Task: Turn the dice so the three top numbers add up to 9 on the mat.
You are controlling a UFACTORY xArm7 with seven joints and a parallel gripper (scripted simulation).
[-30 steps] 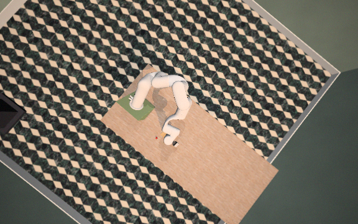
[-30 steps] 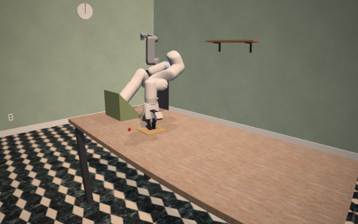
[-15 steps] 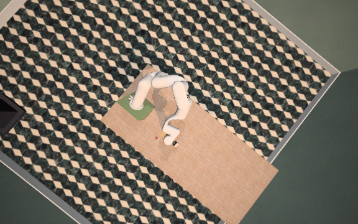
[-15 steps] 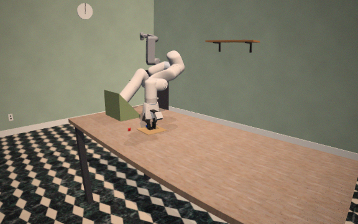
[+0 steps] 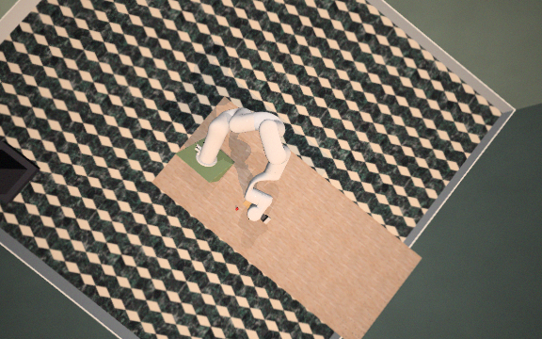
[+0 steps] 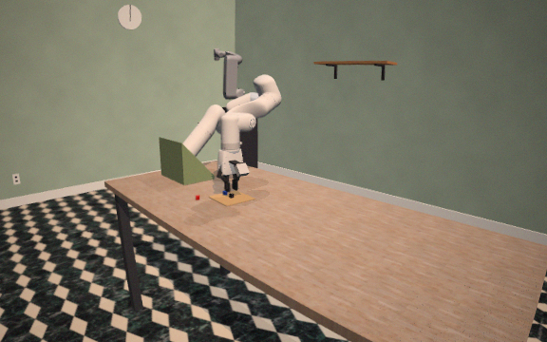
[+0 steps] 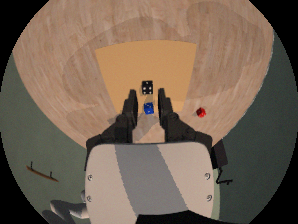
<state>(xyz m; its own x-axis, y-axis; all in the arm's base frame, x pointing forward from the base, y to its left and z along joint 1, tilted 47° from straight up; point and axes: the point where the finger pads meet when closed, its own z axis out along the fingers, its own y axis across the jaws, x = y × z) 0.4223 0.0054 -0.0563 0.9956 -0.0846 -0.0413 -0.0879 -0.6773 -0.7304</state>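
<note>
Right now the black die is 4 cm below my hand. From my hand the other things lie so: blue die 5 cm behind, 4 cm below; tan mat 5 cm below; red die 8 cm behind, 11 cm to the right, 5 cm below.
</note>
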